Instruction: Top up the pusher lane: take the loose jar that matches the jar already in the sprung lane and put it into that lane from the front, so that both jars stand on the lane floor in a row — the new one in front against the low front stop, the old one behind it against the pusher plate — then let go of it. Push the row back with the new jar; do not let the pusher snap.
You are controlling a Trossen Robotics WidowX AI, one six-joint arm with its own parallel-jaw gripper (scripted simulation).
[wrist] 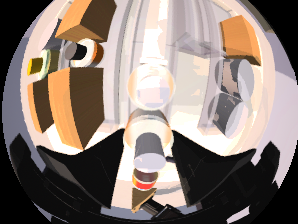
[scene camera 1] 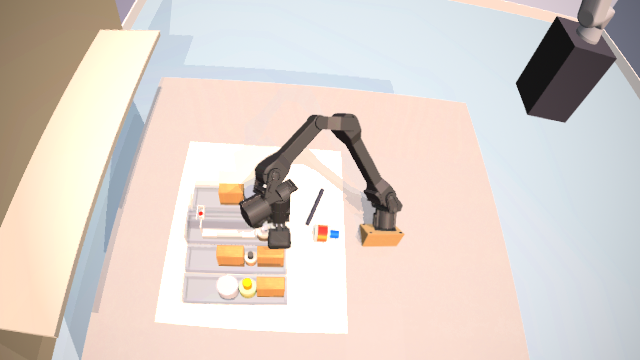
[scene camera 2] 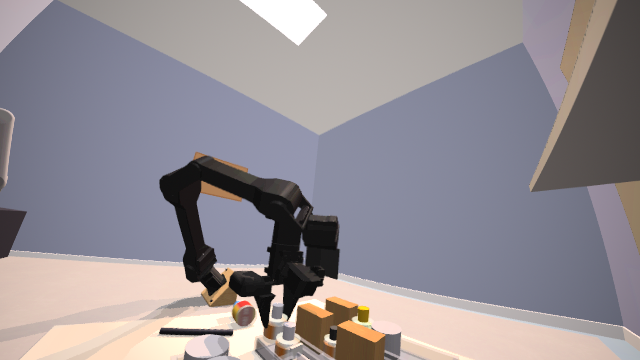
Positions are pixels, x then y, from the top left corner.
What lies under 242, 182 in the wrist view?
My gripper.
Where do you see a jar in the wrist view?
151, 86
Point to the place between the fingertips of my gripper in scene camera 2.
275, 324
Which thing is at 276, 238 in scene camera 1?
My gripper.
